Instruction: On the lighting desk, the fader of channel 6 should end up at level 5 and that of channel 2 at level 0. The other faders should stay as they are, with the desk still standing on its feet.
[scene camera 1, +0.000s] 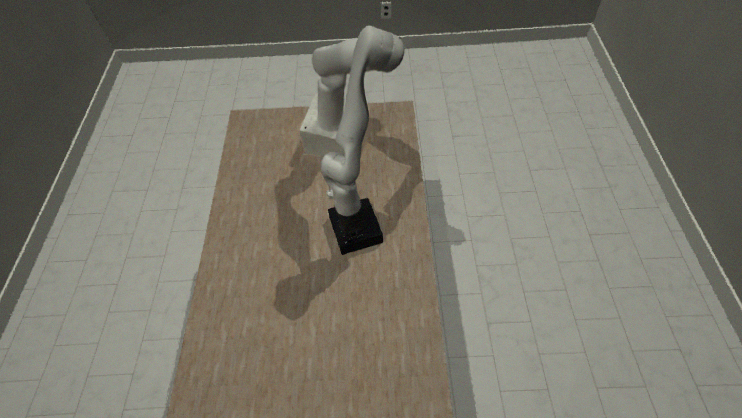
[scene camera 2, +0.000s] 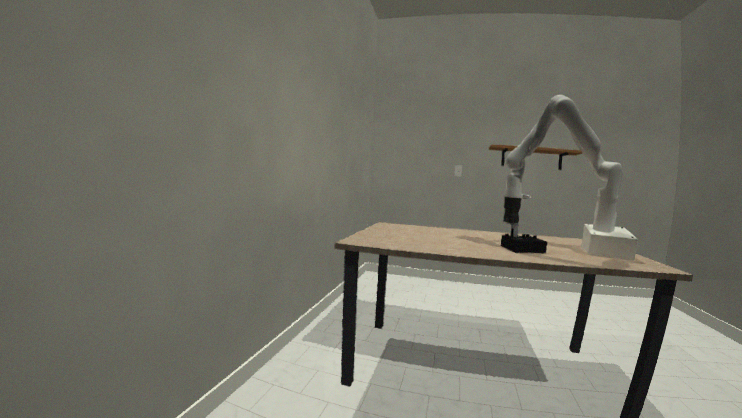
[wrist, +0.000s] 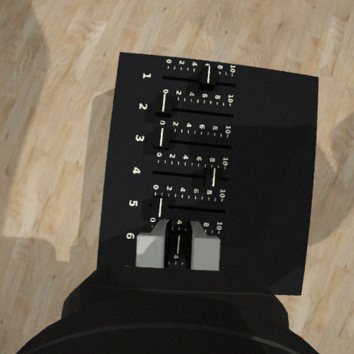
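Seen in the pictures: gripper, fingertip midpoint: (scene camera 1: 352, 232) (scene camera 2: 513, 236); arm's base, link origin: (scene camera 1: 330, 122) (scene camera 2: 602, 229).
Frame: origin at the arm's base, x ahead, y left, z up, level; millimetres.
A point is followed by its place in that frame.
The black lighting desk (scene camera 1: 362, 231) @(x 468, y 36, z -59 mm) (scene camera 2: 530, 245) @(x 419, y 90, z -79 mm) (wrist: 270, 175) stands flat on the table. My gripper (scene camera 2: 514, 234) @(x 468, y 4, z -56 mm) (wrist: 178, 236) points down over it and is shut on the channel 6 fader knob (wrist: 178, 246), which stands near level 4. In scene camera 1 the arm hides the fingers. The channel 2 fader (wrist: 164, 105) is at level 0. The channel 1 fader (wrist: 208, 76) is near 6, channel 3 fader (wrist: 161, 137) at 0, channel 4 fader (wrist: 214, 177) a little past 8, and channel 5 fader (wrist: 160, 207) near 1.
The wooden table (scene camera 1: 311, 358) @(x 832, y -183, z -114 mm) (scene camera 2: 415, 239) @(x 931, y -82, z -114 mm) bears the desk and the arm's white base (scene camera 1: 317, 139) @(x 53, y -58, z -23 mm) (scene camera 2: 608, 244) @(x 33, y 102, z -54 mm). A wall shelf (scene camera 2: 555, 151) hangs behind the arm. The channel 5 fader stands close beside the fingers.
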